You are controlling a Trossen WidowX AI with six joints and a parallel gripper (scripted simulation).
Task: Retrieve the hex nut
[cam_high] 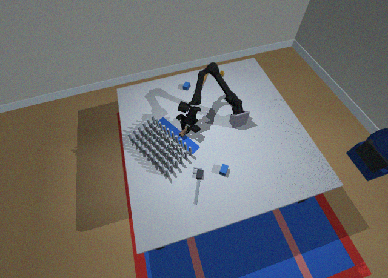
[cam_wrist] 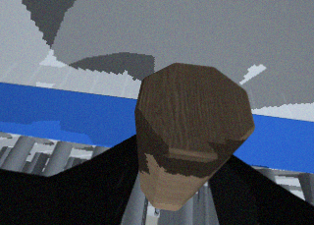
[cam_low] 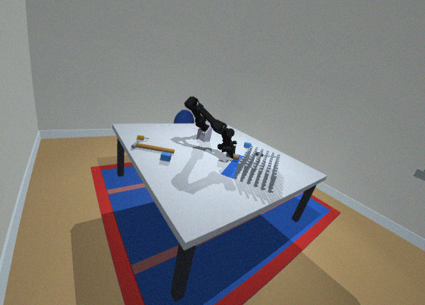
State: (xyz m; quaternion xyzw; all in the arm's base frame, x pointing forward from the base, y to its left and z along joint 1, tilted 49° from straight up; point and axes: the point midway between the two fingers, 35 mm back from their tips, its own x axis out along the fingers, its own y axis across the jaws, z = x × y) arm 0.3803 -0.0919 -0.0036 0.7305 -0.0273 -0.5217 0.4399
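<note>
Now: the blue taped strip 5 cm ahead of my gripper tip, 3 cm below it and 2 cm to the right of it. Also, from my gripper tip: thin hook tool: 9 cm ahead, 4 cm to the left; yellow screwdriver: 52 cm behind, 45 cm to the right, 1 cm below.
</note>
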